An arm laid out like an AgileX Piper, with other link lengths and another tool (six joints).
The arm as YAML. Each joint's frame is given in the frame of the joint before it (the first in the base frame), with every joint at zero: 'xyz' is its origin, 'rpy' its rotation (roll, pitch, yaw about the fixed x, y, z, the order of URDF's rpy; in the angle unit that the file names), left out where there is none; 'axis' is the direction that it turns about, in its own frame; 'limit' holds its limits. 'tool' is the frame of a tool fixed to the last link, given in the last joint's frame.
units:
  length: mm
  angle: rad
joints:
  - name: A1
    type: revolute
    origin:
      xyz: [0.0, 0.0, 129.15]
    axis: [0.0, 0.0, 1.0]
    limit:
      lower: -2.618
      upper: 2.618
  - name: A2
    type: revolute
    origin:
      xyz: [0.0, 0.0, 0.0]
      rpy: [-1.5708, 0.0, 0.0]
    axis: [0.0, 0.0, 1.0]
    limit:
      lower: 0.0
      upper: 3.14
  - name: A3
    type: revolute
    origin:
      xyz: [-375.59, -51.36, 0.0]
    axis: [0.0, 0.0, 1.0]
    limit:
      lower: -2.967
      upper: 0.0
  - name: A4
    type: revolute
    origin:
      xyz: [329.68, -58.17, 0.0]
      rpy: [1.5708, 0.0, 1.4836]
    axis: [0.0, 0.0, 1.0]
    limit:
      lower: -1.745
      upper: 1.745
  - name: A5
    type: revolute
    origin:
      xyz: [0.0, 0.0, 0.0]
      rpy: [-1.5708, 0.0, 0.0]
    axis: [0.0, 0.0, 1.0]
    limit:
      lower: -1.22
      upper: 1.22
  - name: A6
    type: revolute
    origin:
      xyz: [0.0, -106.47, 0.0]
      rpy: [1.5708, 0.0, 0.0]
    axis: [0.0, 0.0, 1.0]
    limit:
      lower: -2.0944
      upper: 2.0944
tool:
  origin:
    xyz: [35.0, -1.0, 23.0]
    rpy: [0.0, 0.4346, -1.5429]
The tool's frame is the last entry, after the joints.
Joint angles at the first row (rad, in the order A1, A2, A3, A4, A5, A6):
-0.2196 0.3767 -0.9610 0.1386 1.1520 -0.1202
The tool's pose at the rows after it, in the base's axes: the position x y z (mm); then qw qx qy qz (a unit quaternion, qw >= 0):
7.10 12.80 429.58 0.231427 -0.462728 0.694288 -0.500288
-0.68 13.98 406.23 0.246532 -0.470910 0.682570 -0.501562
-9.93 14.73 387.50 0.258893 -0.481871 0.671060 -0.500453
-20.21 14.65 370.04 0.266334 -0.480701 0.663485 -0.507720
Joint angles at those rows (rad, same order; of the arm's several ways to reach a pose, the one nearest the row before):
-0.2164 0.2970 -0.8676 0.1451 1.0944 -0.1137
-0.1755 0.2279 -0.7935 0.1430 1.0694 -0.1137
-0.1348 0.1664 -0.7409 0.1401 1.0674 -0.1137
-0.1198 0.0976 -0.6940 0.1314 1.0661 -0.1136

